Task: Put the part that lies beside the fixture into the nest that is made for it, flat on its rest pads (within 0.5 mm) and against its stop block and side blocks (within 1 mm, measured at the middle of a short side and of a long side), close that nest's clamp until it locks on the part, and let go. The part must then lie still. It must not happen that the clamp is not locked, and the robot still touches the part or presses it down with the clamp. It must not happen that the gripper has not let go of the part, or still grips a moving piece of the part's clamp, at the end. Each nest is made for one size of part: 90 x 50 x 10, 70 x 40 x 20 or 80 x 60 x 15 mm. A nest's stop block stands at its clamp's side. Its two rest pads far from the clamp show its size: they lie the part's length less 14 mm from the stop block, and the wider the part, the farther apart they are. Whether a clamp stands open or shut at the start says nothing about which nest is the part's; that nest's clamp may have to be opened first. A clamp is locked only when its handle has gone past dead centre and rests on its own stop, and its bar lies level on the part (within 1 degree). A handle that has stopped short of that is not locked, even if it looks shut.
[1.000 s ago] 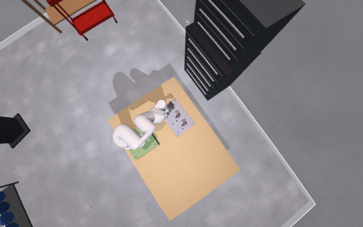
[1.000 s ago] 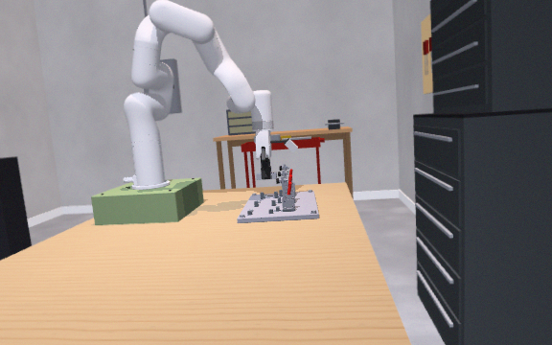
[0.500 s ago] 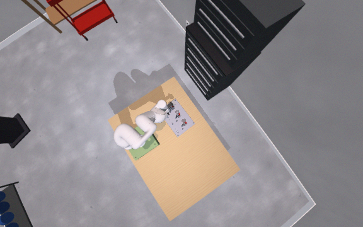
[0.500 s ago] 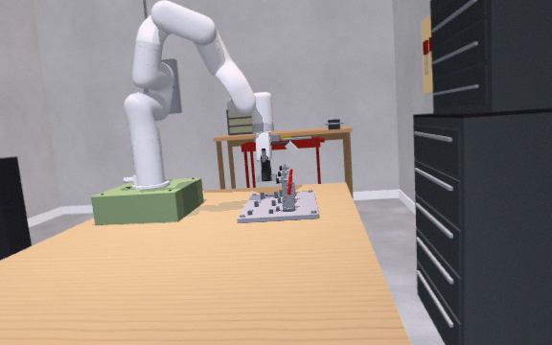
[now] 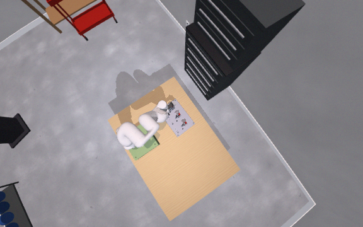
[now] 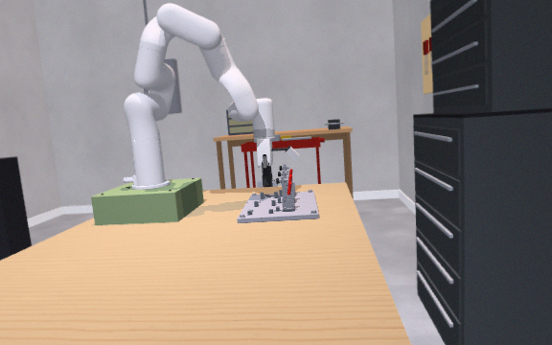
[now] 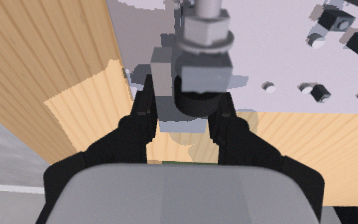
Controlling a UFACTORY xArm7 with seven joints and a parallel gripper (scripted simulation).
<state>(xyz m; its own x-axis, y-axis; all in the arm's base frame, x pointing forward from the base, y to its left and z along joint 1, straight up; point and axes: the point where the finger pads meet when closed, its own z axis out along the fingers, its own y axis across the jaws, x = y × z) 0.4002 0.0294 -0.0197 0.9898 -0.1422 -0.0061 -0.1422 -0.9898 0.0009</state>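
Now: hand 30 mm short of the grey fixture plate, 120 mm to the left of it and 70 mm above it. Also, from my hand: grey part: 10 mm below.
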